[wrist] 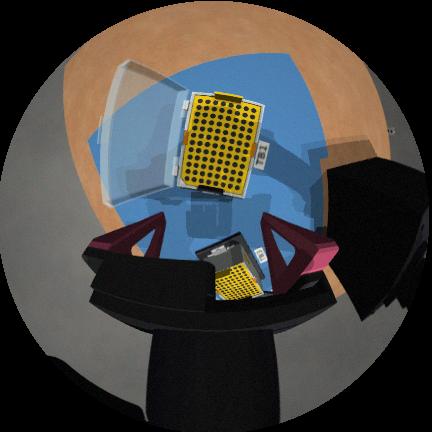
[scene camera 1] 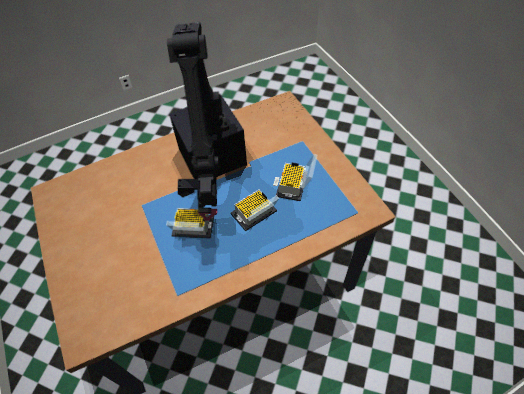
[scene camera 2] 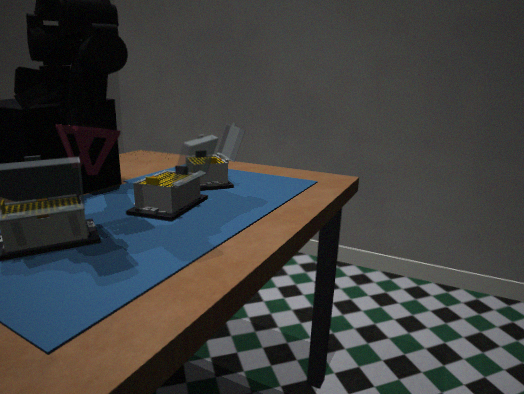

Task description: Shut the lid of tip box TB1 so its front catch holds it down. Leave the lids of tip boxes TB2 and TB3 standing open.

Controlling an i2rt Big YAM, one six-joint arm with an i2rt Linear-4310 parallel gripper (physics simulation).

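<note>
Tip box TB1 is the leftmost box in scene camera 1, with a yellow tip rack inside. Its clear lid stands open on the side away from the TB1 label. My gripper is open and empty, above and beside one end of TB1, apart from it. A middle box and a far box have open lids; which is TB2 or TB3 is unreadable. The middle box is partly hidden in the wrist view.
The boxes stand on a blue mat on a wooden table. The black arm base stands behind the mat. The middle box is beside TB1, with the far box beyond it.
</note>
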